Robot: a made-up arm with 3 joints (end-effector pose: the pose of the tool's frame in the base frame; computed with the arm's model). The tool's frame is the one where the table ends. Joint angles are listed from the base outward.
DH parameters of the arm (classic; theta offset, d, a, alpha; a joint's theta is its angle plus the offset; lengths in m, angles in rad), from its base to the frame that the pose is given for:
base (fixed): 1.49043 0 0.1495 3.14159
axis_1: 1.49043 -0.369 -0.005 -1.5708
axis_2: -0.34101 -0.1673 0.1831 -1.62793
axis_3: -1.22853 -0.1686 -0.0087 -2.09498
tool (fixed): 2.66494 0.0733 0 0
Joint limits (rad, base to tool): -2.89..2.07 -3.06..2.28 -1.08..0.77
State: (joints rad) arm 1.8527 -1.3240 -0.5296
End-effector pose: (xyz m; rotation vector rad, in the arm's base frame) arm 0.2229 0.3296 0.1423 -2.4861 -0.2636 -0.0545
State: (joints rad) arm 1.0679 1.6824 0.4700
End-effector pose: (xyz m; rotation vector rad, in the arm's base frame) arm 0.3132 0.0321 0.5364 0.2642 1.0638 -0.1533
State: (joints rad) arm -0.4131 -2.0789 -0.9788
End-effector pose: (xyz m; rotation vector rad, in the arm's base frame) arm -0.3302 0.1354 0.3634 -0.4803 -1.9944 1.7345
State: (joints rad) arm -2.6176 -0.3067 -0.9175
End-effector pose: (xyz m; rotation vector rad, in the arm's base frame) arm -0.1081 0.0701 0.0613 -1.4990 2.2617 0.7255
